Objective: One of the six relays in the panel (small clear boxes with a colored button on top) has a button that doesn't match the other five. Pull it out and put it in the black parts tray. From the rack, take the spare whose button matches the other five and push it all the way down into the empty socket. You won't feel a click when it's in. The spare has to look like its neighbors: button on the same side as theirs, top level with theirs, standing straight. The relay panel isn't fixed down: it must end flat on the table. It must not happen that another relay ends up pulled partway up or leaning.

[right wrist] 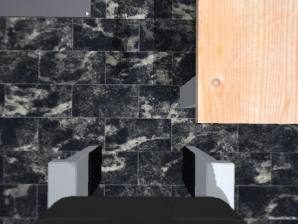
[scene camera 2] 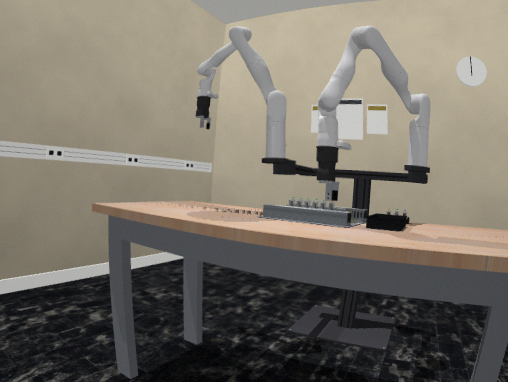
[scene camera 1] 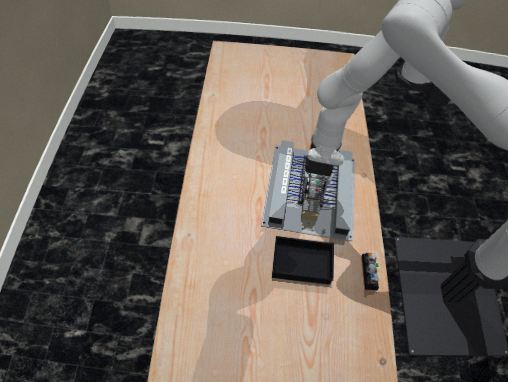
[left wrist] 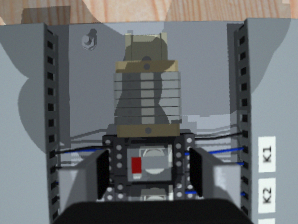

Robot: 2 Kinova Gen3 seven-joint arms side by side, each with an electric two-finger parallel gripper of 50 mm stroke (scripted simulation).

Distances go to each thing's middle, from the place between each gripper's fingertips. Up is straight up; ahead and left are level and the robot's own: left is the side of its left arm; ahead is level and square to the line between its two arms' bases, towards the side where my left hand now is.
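Labels:
My left gripper (scene camera 2: 331, 200) is 60 mm above the relay panel (scene camera 1: 290, 203), and it is also 10 mm past the panel and 50 mm to the left of it. As for the black parts tray (scene camera 1: 311, 261), it is 70 mm below my left hand, 50 mm ahead of it and 200 mm to the left of it.
From my right hand I find the relay panel 390 mm below, 730 mm to the left and 400 mm ahead. The black parts tray is 390 mm below my right hand too, 980 mm to the left of it and 460 mm ahead of it.

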